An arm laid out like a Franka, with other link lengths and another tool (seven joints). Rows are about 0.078 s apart.
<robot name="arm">
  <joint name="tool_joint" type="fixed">
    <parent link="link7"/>
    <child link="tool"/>
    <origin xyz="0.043 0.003 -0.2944" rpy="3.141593 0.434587 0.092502"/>
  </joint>
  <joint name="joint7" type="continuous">
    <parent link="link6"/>
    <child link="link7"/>
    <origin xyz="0.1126 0 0" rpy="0 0 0"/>
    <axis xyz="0 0 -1"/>
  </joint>
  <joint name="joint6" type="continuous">
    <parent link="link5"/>
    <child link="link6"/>
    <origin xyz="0 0 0" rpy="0 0 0"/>
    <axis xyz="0 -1 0"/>
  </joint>
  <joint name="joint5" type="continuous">
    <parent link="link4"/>
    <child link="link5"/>
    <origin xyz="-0.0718 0 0.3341" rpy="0 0 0"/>
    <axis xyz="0 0 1"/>
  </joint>
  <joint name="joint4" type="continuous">
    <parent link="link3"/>
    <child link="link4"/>
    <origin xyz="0.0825 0 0" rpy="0 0 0"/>
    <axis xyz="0 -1 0"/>
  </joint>
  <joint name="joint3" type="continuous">
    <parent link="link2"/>
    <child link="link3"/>
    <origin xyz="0 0 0.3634" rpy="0 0 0"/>
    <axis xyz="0 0 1"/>
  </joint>
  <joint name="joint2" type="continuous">
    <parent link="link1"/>
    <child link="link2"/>
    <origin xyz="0 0 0" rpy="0 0 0"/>
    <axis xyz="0 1 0"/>
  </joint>
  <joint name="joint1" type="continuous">
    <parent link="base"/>
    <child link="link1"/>
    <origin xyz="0 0 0.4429" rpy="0 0 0"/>
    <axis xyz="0 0 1"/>
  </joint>
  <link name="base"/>
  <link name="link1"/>
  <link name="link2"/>
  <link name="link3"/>
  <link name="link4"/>
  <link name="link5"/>
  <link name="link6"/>
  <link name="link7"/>
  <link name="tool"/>
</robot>
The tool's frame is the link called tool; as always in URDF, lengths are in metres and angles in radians. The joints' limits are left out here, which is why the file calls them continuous.
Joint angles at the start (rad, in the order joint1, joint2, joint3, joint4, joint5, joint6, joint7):
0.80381, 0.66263, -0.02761, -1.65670, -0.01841, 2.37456, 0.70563
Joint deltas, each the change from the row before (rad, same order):
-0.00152, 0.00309, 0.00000, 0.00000, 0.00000, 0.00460, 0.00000
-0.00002, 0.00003, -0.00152, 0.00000, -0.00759, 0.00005, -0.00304
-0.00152, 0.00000, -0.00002, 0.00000, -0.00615, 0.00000, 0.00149
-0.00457, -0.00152, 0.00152, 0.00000, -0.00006, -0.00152, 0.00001
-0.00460, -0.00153, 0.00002, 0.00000, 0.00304, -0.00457, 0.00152
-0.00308, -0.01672, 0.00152, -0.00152, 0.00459, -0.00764, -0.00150
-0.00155, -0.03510, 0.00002, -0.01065, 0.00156, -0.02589, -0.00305
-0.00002, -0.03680, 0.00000, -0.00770, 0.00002, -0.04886, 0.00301
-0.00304, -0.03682, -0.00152, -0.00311, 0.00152, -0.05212, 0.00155
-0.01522, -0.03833, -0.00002, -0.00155, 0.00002, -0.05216, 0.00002
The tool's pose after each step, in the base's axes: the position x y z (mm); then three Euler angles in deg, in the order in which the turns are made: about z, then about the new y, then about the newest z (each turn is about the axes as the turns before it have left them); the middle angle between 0 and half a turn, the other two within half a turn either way. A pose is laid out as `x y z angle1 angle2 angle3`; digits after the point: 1 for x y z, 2 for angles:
552.4 503.2 217.5 -170.74 158.75 -1.20
553.8 502.1 217.7 -169.52 158.97 -0.32
555.0 500.8 217.8 -168.90 159.11 0.27
556.5 499.0 218.7 -169.21 159.08 0.15
557.9 495.8 219.0 -169.72 158.86 0.11
558.9 495.8 229.4 -171.12 159.08 -1.16
556.0 491.6 246.2 -171.19 158.96 -1.19
548.8 483.9 261.8 -169.87 158.02 0.51
543.7 474.3 278.9 -169.04 157.13 1.94
543.7 459.0 297.7 -168.95 156.37 3.09

